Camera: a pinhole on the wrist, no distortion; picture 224 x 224 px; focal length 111.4 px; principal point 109.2 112.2 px. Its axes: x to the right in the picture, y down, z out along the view. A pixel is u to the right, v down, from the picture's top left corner.
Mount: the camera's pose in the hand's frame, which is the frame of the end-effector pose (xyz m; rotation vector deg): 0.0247 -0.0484 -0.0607 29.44 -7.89 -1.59
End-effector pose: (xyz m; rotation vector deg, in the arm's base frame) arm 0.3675 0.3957 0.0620 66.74 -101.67 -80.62
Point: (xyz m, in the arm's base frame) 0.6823 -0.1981 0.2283
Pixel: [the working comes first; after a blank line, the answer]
In the camera's frame: 0.2798 -0.1821 -0.5379

behind the camera
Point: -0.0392 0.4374 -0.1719
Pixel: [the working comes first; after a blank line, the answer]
In the camera's frame: 0.1994 0.1849 0.4334

160.5 159.7
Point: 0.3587 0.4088 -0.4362
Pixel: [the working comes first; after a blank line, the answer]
In the camera's frame: 0.0551 -0.2690 0.3876

125.0 34.9
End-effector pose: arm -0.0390 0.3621 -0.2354 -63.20 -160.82 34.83
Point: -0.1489 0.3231 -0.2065
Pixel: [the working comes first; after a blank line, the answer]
In the camera's frame: 0.0403 -0.0175 0.0846

162.3 89.1
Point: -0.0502 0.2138 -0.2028
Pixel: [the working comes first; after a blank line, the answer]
In the camera's frame: -0.1022 -0.0192 0.1219

15.8 94.7
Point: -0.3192 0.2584 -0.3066
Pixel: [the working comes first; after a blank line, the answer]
In the camera's frame: 0.1561 -0.0445 0.2552

177.4 92.8
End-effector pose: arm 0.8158 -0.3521 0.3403 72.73 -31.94 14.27
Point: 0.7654 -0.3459 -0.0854
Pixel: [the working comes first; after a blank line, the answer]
In the camera's frame: -0.2727 -0.2470 0.1662

outside the picture
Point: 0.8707 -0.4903 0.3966
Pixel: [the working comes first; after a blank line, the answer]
In the camera's frame: 0.0893 0.1170 0.1387

180.9 206.1
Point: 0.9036 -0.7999 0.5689
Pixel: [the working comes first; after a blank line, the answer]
In the camera's frame: 0.2816 0.3039 0.3726

193.4 203.1
